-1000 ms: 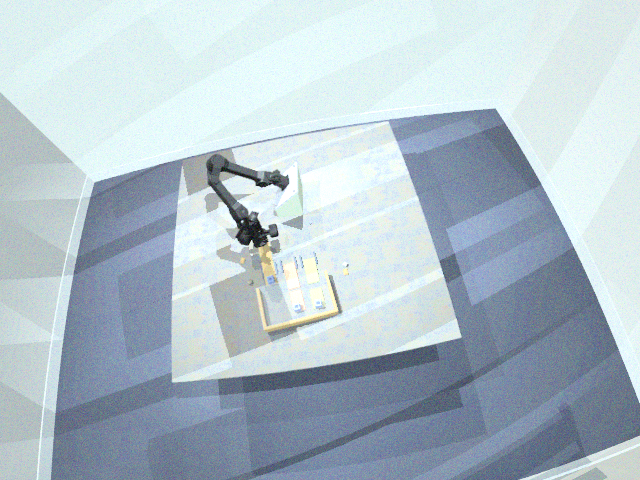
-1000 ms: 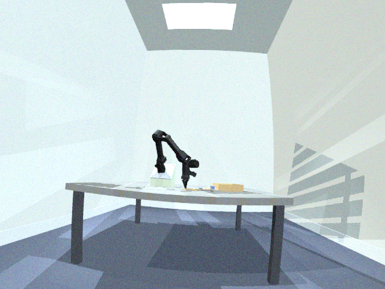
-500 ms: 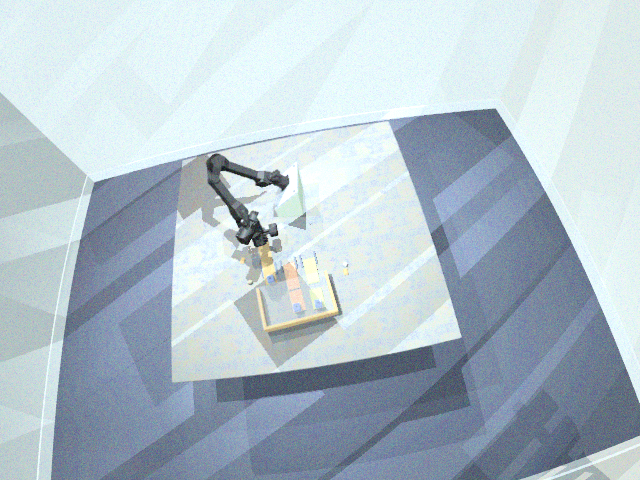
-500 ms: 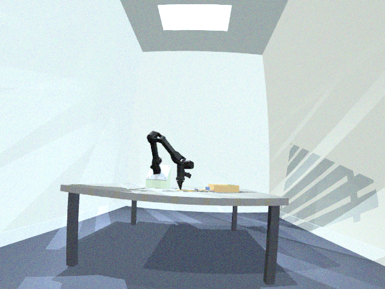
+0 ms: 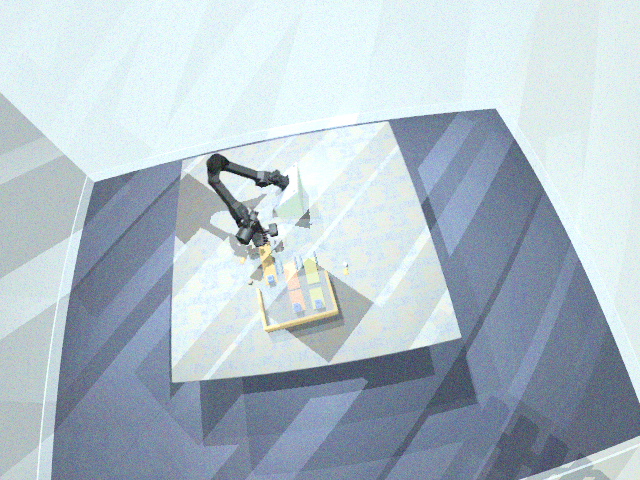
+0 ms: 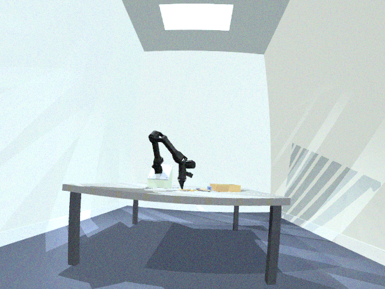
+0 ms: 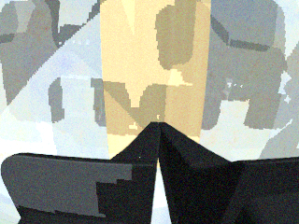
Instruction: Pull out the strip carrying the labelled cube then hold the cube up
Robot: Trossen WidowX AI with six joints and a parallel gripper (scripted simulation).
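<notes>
Right now the pale orange strip is 10 cm ahead of my gripper tip and 1 cm to the left of it.
</notes>
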